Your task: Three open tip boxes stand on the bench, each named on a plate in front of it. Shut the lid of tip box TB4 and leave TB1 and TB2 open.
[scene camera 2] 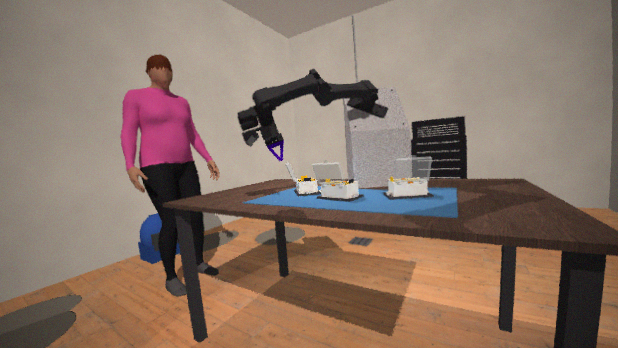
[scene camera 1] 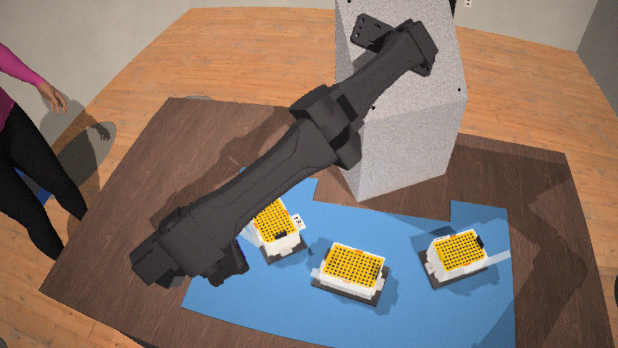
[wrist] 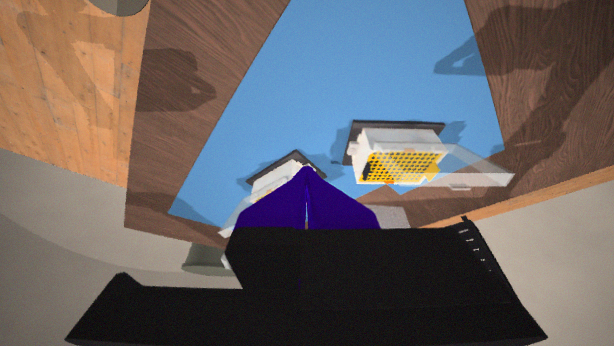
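Pixels of known places: gripper, fingertip midpoint: (scene camera 2: 281,160) (scene camera 1: 242,271) (wrist: 306,173); arm's base at its link origin: (scene camera 2: 367,107) (scene camera 1: 394,45).
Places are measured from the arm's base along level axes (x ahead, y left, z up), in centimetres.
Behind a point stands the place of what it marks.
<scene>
Tip box TB4 (scene camera 1: 276,225) (scene camera 2: 306,186) @(z -35.7, x 36.0, y -10.5 cm) (wrist: 400,157) @(z -28.5, x 41.1, y -15.3 cm) is the left one in both scene views, with yellow tips and its name plate (scene camera 1: 298,221) @(z -39.2, x 26.3, y -11.3 cm) beside it; the print is blurred. Its clear lid (scene camera 2: 291,171) @(z -28.4, x 41.1, y -13.9 cm) (wrist: 480,167) @(z -26.5, x 37.3, y -22.3 cm) stands open, leaning outward. The middle tip box (scene camera 1: 352,266) (scene camera 2: 340,189) @(z -35.3, x 38.2, y 11.0 cm) and the right tip box (scene camera 1: 460,251) (scene camera 2: 408,187) @(z -35.6, x 23.7, y 30.8 cm) are open too; which is TB1 or TB2 I cannot read. My gripper (scene camera 2: 280,159) @(z -23.0, x 50.1, y -8.5 cm) (wrist: 306,173) @(z -23.0, x 50.1, y -8.5 cm) is shut and empty, above and left of TB4. In scene camera 1 the arm hides most of its purple fingers.
The boxes stand on a blue mat (scene camera 1: 415,320) @(z -39.4, x 38.0, y 25.1 cm) (scene camera 2: 442,207) @(z -39.4, x 32.4, y 45.1 cm) on the brown table (scene camera 1: 545,200) @(z -39.8, x -12.6, y 52.0 cm) (scene camera 2: 540,215) @(z -39.7, x 29.0, y 67.2 cm). The arm's speckled grey pedestal (scene camera 1: 410,145) @(z -23.3, x 4.0, y 8.1 cm) (scene camera 2: 382,155) @(z -24.6, x 2.9, y 8.9 cm) stands at the back. A person in pink (scene camera 2: 157,125) stands by the table's left end.
</scene>
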